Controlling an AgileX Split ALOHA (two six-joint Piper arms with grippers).
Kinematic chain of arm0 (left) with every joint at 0, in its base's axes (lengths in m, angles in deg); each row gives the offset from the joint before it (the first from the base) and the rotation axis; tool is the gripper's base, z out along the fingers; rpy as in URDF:
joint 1: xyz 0 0 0.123 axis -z
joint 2: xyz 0 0 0 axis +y
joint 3: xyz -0.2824 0 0.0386 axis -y
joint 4: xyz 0.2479 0 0.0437 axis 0.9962 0 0.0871
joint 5: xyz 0 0 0 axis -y
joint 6: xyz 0.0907 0 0.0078 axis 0.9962 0 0.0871
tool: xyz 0 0 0 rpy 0 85 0
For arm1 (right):
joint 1: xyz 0 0 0.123 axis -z
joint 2: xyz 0 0 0 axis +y
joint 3: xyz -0.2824 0 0.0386 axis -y
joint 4: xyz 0.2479 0 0.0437 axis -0.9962 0 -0.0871
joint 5: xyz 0 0 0 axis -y
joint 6: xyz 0.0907 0 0.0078 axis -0.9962 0 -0.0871
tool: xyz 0 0 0 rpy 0 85 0
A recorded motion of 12 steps. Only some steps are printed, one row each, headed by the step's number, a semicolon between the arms.
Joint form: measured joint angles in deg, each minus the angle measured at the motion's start. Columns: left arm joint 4, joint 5, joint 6, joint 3, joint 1, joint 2; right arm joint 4, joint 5, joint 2, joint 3, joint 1, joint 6.
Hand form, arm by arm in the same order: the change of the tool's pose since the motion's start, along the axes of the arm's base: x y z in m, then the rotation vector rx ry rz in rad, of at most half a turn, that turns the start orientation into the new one. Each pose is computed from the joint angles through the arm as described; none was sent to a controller.
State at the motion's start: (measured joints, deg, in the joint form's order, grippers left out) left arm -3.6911 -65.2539 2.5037 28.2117 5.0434 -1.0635; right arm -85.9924 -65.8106 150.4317 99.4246 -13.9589 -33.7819
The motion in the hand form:
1: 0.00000 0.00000 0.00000 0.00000 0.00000 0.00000; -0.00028 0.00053 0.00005 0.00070 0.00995 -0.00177
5: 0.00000 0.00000 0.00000 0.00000 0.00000 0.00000; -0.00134 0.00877 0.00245 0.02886 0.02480 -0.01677
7: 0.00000 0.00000 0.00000 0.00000 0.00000 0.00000; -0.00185 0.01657 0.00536 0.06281 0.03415 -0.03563
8: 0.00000 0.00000 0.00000 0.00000 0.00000 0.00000; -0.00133 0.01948 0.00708 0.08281 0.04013 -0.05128
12: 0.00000 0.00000 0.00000 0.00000 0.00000 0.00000; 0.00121 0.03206 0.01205 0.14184 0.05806 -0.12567
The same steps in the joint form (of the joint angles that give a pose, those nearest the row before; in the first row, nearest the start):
1: 0.00 0.00 0.00 0.00 0.00 0.00; 0.00 -0.05 0.00 0.00 -0.07 -0.59
5: 0.00 0.00 0.00 0.00 0.00 0.00; -2.36 -0.07 0.00 0.00 -1.03 -1.05
7: 0.00 0.00 0.00 0.00 0.00 0.00; -5.20 -0.12 0.00 0.00 -1.94 -1.05
8: 0.00 0.00 0.00 0.00 0.00 0.00; -6.90 -0.12 0.00 0.00 -2.27 -1.08
12: 0.00 0.00 0.00 0.00 0.00 0.00; -13.58 1.42 0.00 0.00 -3.84 -1.00

